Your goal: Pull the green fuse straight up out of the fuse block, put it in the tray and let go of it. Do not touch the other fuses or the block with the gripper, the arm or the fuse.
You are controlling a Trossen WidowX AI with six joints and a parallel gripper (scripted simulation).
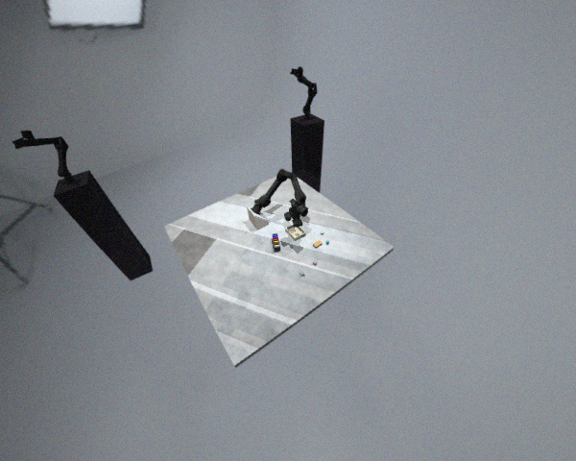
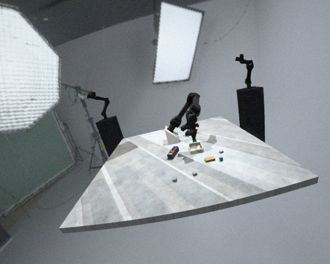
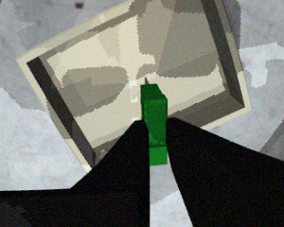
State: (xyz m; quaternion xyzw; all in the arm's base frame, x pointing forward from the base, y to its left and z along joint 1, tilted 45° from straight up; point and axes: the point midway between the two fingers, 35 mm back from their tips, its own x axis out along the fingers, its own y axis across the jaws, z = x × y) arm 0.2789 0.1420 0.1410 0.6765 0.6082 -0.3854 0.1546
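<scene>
My gripper tip is now 1 cm above the green fuse. The rest, counted from my gripper tip: tray: 9 cm below.
</scene>
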